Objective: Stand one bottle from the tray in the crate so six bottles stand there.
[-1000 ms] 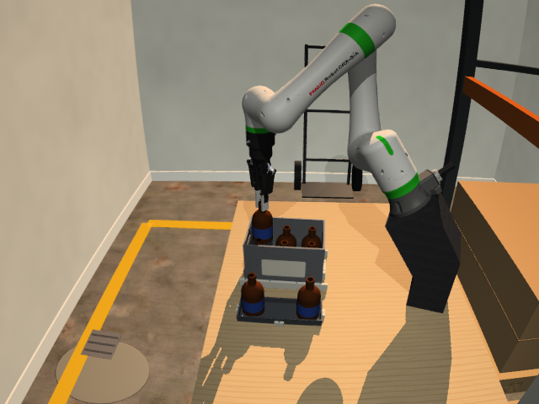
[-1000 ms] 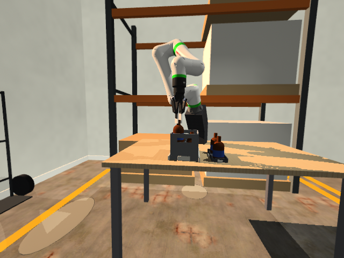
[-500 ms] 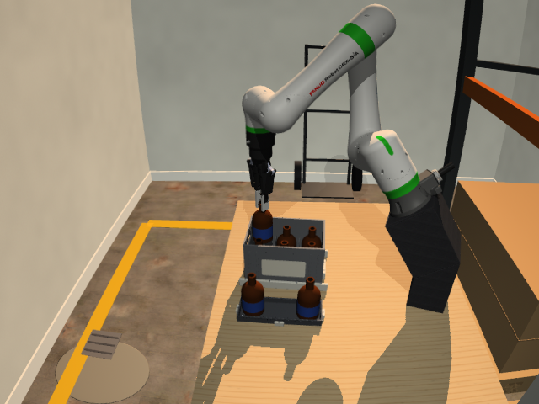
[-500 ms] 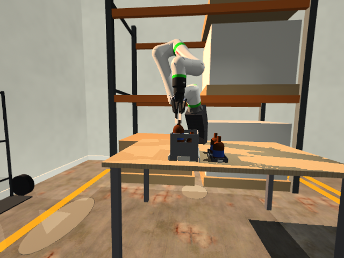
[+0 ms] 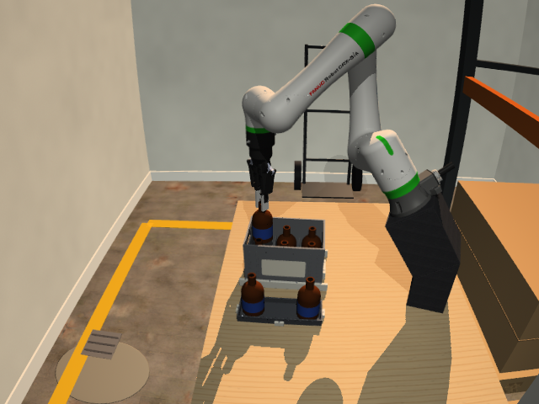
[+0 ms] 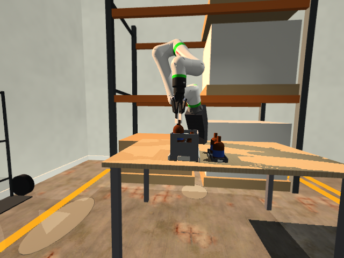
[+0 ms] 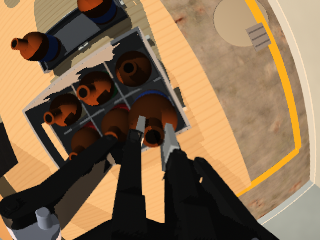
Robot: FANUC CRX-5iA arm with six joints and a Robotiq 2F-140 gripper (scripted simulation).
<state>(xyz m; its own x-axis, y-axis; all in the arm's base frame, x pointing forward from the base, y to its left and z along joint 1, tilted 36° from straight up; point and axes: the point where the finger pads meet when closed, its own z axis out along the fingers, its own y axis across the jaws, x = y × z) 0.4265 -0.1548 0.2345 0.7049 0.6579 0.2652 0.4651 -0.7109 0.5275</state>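
The glass bottle lies 9 cm below my hand. From my hand the other things lie so: tray 28 cm to the left, 26 cm below, 3 cm behind; then grey crate 19 cm below, 8 cm behind, 6 cm to the left.
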